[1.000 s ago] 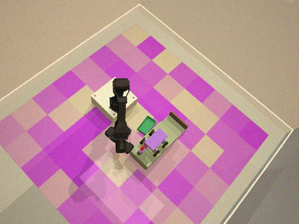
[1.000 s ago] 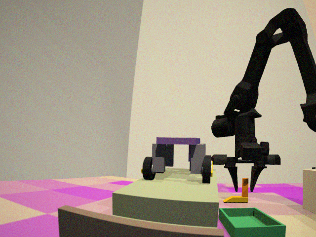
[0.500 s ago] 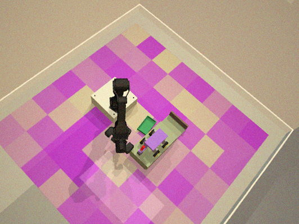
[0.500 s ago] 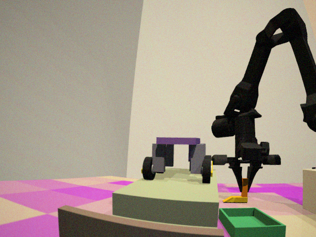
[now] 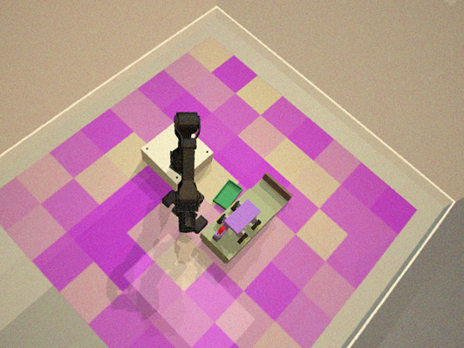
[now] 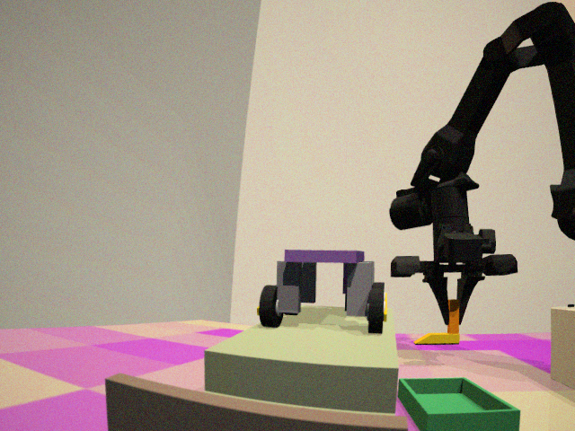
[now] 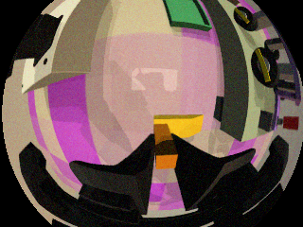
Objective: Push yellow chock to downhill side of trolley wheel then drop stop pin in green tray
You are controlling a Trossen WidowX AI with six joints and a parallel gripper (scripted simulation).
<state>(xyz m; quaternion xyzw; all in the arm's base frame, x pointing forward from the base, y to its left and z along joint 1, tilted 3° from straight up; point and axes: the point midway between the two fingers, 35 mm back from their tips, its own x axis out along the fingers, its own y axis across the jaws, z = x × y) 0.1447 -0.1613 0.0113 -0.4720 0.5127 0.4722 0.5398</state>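
The red-headed stop pin is 150 mm ahead of my gripper tip, 60 mm above it and 20 mm to the left of it. Round my gripper tip: pale green ramp: 190 mm ahead, 120 mm to the left, 20 mm below; then yellow chock: 20 mm ahead, 10 mm below; then trolley: 180 mm ahead, 110 mm to the left, 50 mm above.
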